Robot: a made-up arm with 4 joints.
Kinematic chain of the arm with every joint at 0, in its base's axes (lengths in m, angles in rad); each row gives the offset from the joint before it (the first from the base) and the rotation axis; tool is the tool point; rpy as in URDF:
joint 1: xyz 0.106 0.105 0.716 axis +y
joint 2: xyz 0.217 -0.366 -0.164 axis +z
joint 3: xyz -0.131 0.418 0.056 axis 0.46 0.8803 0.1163
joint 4: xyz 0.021 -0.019 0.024 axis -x
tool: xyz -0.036 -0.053 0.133 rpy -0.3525 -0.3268 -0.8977
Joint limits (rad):
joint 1: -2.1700..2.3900
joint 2: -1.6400..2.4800
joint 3: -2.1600..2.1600
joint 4: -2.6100..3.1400
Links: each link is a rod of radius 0.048 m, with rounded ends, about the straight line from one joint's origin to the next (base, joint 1, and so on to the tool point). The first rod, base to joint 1, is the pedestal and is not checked.
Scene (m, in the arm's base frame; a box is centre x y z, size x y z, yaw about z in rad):
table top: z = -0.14
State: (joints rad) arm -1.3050 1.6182 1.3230 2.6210
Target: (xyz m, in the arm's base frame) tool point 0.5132 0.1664 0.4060
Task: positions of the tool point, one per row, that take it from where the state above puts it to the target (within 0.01 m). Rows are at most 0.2 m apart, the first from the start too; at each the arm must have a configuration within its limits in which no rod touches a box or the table.
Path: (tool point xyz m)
1: 0.0099 -0.3137 0.4033
2: -0.0522 -0.1615 0.4401
3: -0.0698 -0.0181 0.5147
4: -0.0305 0.1047 0.5995
5: 0.0629 0.1972 0.6640
6: 0.1928 0.2520 0.6831
7: 0.3313 0.2650 0.6431
8: 0.4472 0.2355 0.5452
9: 0.5132 0.1664 0.4060

